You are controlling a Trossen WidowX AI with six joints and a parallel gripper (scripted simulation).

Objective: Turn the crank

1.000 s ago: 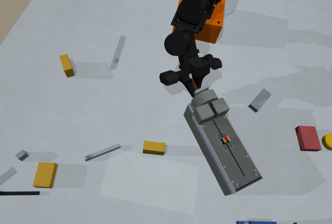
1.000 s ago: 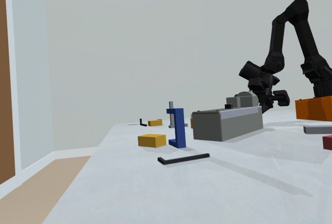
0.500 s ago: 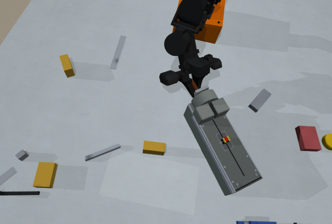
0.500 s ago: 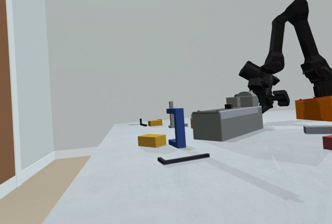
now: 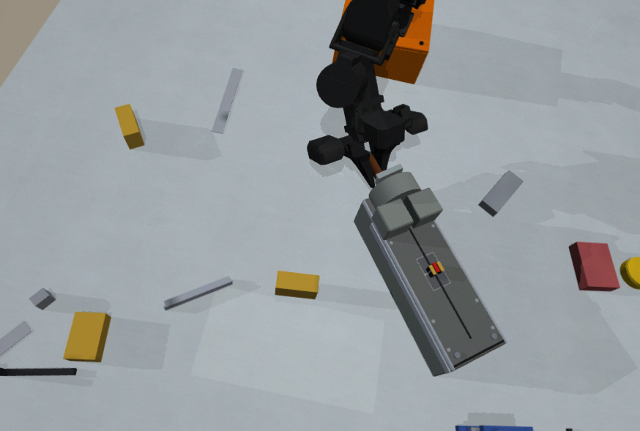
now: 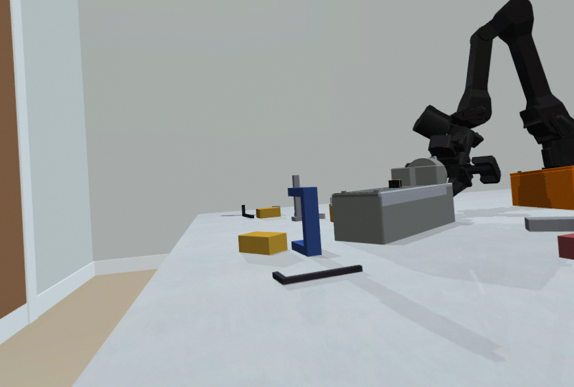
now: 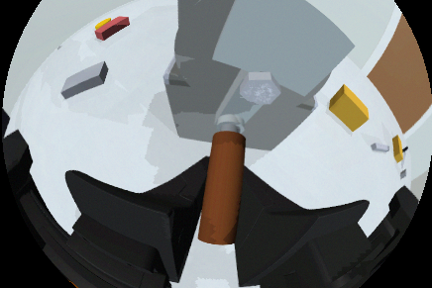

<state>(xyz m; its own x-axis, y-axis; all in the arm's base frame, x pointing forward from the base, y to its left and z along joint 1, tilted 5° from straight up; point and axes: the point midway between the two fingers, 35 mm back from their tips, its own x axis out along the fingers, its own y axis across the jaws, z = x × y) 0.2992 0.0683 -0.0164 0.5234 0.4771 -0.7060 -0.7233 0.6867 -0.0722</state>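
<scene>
The brown handle is 3 cm above my gripper tip, 1 cm to the right of it and 1 cm behind it. The rest, counted from my gripper tip: red pointer (12 cm ahead, 11 cm to the left, 5 cm above); grey block (21 cm to the left, 10 cm behind, 3 cm below); blue clamp (28 cm ahead, 25 cm to the left, 2 cm above).
</scene>
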